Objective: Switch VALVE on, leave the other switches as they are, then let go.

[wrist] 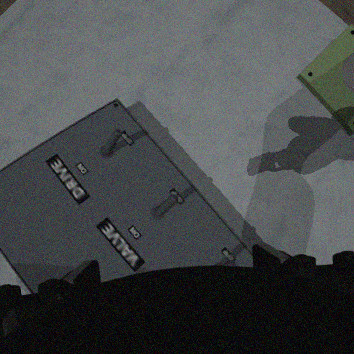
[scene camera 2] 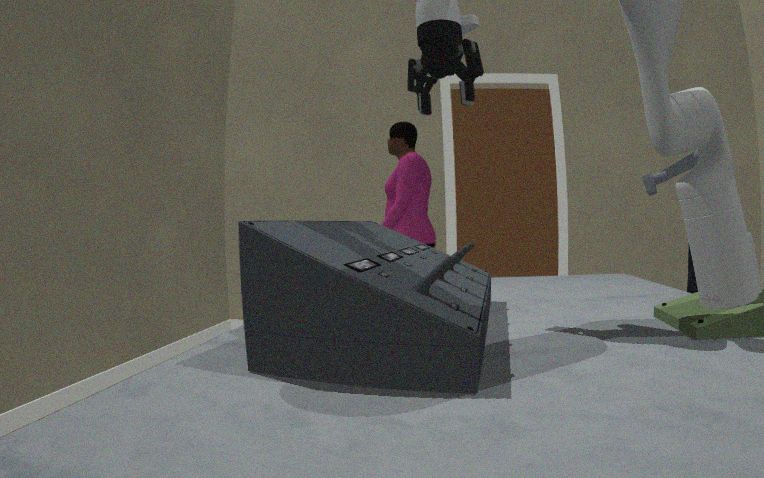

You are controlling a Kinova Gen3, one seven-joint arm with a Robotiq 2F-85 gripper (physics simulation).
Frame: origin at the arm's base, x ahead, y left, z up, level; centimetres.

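Seen in the pictures: gripper, fingertip midpoint: (scene camera 2: pixel 445 110); arm's base, origin of the base link: (scene camera 2: pixel 728 298).
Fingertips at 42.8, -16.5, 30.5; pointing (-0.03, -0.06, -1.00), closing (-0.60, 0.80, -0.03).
Note:
Offsets run from my fingertips to a thing's middle, as dx, dy, dz. "spot": to the spot under its first point.
The dark switch panel {+8.3, -0.1, -28.6} (scene camera 2: pixel 360 321) (wrist: pixel 30 200) has a sloping top with a row of levers. In the wrist view the VALVE label {+6.0, -5.7, -22.8} (wrist: pixel 121 245) shows with its small ON mark {spot: +3.7, -4.9, -23.8} (wrist: pixel 134 232). The VALVE lever {-1.9, -3.2, -23.7} (wrist: pixel 166 205) leans toward the panel's lower edge, over the end away from the ON mark. The DRIVE label {+2.3, -17.1, -22.8} (wrist: pixel 67 179) and DRIVE lever {-5.5, -14.6, -23.7} (wrist: pixel 113 144) are beside it, leaning the same way. A third switch is partly hidden by the gripper. My gripper (scene camera 2: pixel 446 105) (wrist: pixel 176 270) is open and empty, high above the panel, touching no lever.
The robot arm (scene camera 2: pixel 726 225) stands on a green base (scene camera 2: pixel 676 315) (wrist: pixel 320 77) beyond the panel's lower edge. The near lever {+5.4, +19.7, -23.7} (scene camera 2: pixel 447 268) sticks up from the slope in the scene view. A person in pink (scene camera 2: pixel 411 194) stands behind the panel, left of a brown door (scene camera 2: pixel 504 180).

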